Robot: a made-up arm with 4 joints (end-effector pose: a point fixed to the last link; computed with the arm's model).
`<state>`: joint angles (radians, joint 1 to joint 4).
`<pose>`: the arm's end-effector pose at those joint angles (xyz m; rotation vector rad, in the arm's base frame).
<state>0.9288 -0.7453 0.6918 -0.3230</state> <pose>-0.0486 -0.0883 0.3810 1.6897 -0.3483 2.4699</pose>
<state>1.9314 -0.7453 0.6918 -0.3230</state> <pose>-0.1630 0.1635 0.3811 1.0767 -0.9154 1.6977</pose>
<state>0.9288 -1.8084 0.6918 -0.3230</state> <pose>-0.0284 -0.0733 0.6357 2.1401 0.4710 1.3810</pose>
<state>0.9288 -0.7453 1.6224 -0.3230</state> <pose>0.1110 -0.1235 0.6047 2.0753 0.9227 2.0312</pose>
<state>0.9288 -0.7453 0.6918 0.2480</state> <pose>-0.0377 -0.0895 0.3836 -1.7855 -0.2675 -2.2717</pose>
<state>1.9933 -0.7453 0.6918 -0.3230</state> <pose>-0.1611 0.1812 0.3811 1.0380 -0.9394 1.6470</pose>
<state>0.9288 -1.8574 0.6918 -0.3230</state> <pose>-0.0224 -0.0688 0.6455 2.1470 0.5034 1.3262</pose>
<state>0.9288 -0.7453 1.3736 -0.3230</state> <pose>0.0580 -0.1368 0.5510 2.0115 0.5881 2.1960</pose>
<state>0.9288 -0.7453 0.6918 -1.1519</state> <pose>-0.0589 -0.0769 0.3764 1.0698 -1.0384 1.9990</pose>
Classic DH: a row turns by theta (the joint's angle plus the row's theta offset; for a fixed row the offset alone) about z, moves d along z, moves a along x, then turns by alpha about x. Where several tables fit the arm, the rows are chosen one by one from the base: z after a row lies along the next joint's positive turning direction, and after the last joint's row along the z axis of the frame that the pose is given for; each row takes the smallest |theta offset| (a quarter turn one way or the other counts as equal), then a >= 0, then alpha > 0; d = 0 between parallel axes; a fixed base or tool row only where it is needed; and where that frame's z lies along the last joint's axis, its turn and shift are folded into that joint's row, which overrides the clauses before.
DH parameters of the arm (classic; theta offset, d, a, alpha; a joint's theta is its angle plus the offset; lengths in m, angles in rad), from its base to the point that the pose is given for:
base (fixed): 0.853 0 0.1885 3.1416
joint 1: -0.7178 -0.487 -0.047 -1.5708
joint 2: 1.1923 -0.0634 0.042 -2.4693
joint 3: -0.0623 0.0129 -0.2728 0.6871
joint 4: 0.5534 -0.1579 -0.0198 1.4776
tool (fixed): 1.833 -0.0021 0 0

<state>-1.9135 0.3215 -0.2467 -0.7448</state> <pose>0.0116 -0.0024 0.2710 -1.9870 0.3025 0.2837</pose>
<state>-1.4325 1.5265 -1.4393 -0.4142</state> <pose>0.1347 -0.0248 0.8124 1.4458 -1.7354 -1.9091</pose>
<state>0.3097 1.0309 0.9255 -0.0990</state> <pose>0.2562 0.1451 0.2795 -0.0183 0.7715 -1.8903</pose>
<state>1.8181 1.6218 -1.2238 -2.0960</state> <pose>0.1398 0.3134 0.7857 -0.1415 1.0179 0.8253</pose>
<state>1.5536 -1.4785 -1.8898 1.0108</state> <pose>0.2184 0.2510 0.1833 0.0477 -0.7202 2.2098</pose>
